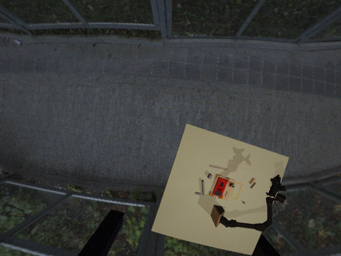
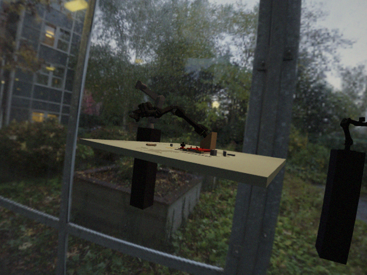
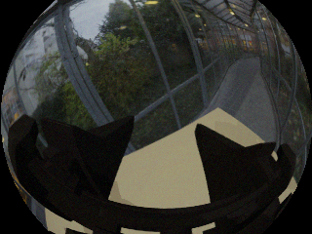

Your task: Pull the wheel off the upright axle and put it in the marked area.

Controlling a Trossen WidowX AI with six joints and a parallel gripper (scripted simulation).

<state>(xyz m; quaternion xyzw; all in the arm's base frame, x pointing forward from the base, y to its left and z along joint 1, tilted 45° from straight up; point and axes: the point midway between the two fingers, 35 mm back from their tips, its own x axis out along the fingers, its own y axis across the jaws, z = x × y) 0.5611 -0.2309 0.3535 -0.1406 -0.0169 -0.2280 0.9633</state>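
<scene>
My gripper tip is 350 mm to the right of the dark wheel, 240 mm past it and 190 mm above it.
</scene>
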